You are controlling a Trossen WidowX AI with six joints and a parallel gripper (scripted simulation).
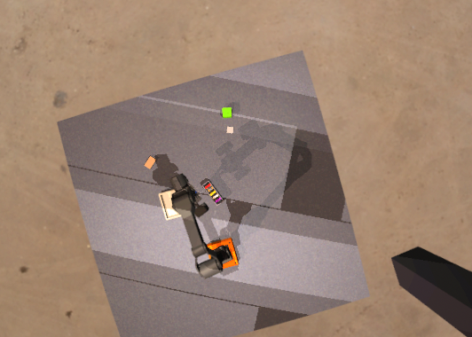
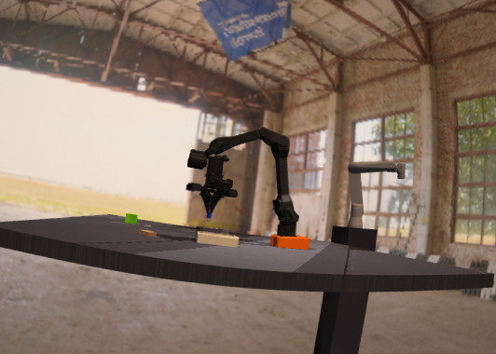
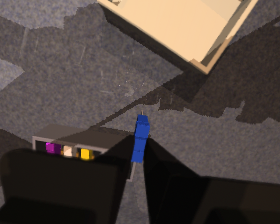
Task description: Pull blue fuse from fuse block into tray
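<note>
Now: gripper tip 2 cm past the tray, 13 cm to the right of it and 9 cm above it. Also, from my gripper tip: blue fuse (1 cm below).
</note>
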